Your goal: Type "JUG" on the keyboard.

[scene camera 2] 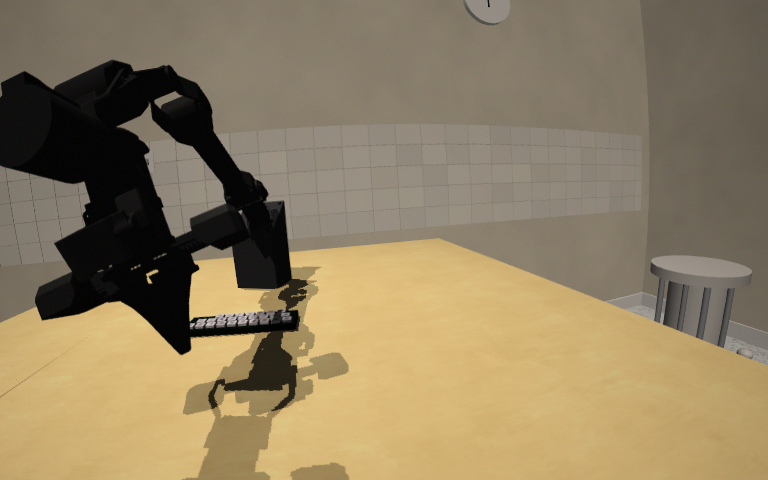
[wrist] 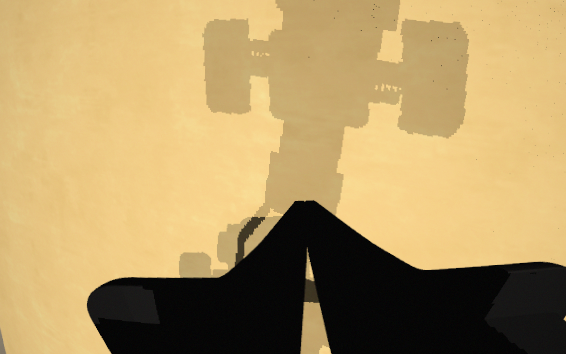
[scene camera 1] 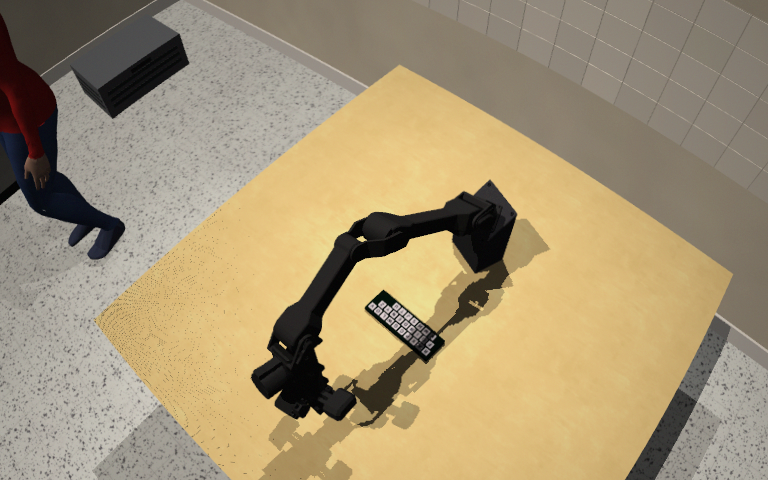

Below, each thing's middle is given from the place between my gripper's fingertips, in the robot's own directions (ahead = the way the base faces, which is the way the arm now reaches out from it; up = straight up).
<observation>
Now: hand 30 cm past the keyboard (scene camera 1: 421, 339), 9 cm above it and 7 cm to the right of it.
</observation>
